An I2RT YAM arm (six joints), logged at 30 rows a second.
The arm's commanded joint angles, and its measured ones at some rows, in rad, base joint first. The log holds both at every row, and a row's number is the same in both.
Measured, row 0:
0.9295 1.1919 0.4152 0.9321 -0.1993 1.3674
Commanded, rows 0 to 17:
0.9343 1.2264 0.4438 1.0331 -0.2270 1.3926
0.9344 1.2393 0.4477 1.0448 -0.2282 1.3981
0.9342 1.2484 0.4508 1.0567 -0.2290 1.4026
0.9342 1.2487 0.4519 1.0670 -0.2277 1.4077
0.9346 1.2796 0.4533 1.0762 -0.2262 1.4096
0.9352 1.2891 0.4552 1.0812 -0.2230 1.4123
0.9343 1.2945 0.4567 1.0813 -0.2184 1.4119
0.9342 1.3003 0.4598 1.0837 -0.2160 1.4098
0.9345 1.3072 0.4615 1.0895 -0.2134 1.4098
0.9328 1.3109 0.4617 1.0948 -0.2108 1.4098
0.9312 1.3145 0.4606 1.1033 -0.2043 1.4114
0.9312 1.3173 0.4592 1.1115 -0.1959 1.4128
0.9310 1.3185 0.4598 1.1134 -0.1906 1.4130
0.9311 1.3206 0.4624 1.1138 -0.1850 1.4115
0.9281 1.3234 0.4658 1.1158 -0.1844 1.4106
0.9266 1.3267 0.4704 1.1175 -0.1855 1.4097
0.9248 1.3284 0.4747 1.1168 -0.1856 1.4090
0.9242 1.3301 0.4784 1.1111 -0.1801 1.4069
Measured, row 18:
0.9264 1.3262 0.4652 1.0634 -0.1982 1.4101
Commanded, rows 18 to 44:
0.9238 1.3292 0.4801 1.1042 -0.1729 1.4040
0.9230 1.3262 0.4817 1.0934 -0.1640 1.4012
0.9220 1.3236 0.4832 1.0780 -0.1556 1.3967
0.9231 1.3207 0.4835 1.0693 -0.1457 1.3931
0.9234 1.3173 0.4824 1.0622 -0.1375 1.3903
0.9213 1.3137 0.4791 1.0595 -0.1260 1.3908
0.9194 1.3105 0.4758 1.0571 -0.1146 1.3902
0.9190 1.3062 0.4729 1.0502 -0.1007 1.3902
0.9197 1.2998 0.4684 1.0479 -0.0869 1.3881
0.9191 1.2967 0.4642 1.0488 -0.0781 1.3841
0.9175 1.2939 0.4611 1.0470 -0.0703 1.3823
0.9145 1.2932 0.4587 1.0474 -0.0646 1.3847
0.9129 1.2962 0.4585 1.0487 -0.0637 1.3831
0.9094 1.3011 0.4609 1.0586 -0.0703 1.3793
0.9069 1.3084 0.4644 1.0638 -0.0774 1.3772
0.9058 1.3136 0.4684 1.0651 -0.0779 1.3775
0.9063 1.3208 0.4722 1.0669 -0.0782 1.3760
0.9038 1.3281 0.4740 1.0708 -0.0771 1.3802
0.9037 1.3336 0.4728 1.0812 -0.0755 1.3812
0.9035 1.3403 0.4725 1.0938 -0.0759 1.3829
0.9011 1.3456 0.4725 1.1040 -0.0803 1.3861
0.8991 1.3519 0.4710 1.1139 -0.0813 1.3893
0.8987 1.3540 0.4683 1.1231 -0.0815 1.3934
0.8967 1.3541 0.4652 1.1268 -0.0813 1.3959
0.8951 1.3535 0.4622 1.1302 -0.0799 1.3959
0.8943 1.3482 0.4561 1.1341 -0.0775 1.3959
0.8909 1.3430 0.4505 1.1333 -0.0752 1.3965
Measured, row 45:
0.8948 1.3499 0.4587 1.0771 -0.0898 1.3907
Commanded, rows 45 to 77:
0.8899 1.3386 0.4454 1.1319 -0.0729 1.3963
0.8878 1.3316 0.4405 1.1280 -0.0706 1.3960
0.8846 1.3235 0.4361 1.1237 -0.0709 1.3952
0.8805 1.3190 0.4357 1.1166 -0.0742 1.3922
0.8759 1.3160 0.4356 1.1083 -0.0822 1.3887
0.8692 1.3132 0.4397 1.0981 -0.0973 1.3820
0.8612 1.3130 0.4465 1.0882 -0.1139 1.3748
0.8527 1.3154 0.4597 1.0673 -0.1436 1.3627
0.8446 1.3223 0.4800 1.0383 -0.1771 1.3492
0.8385 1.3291 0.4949 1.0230 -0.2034 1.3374
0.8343 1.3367 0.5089 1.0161 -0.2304 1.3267
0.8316 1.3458 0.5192 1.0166 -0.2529 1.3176
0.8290 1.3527 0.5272 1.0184 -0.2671 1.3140
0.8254 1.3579 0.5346 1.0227 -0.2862 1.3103
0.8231 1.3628 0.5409 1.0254 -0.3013 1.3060
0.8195 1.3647 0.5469 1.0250 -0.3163 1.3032
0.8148 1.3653 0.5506 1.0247 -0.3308 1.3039
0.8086 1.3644 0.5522 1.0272 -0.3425 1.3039
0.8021 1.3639 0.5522 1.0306 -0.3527 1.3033
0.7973 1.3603 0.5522 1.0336 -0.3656 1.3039
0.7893 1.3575 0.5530 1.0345 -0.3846 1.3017
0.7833 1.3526 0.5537 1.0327 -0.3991 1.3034
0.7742 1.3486 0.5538 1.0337 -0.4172 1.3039
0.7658 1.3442 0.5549 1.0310 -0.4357 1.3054
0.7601 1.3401 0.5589 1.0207 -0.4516 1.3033
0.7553 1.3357 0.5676 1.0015 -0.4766 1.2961
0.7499 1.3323 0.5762 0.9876 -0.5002 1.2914
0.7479 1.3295 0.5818 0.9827 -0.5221 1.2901
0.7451 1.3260 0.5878 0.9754 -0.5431 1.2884
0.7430 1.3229 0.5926 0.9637 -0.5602 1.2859
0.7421 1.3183 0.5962 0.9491 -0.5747 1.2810
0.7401 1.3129 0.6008 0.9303 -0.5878 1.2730
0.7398 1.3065 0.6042 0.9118 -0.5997 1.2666
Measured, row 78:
0.7429 1.3212 0.5896 0.9260 -0.5182 1.3003
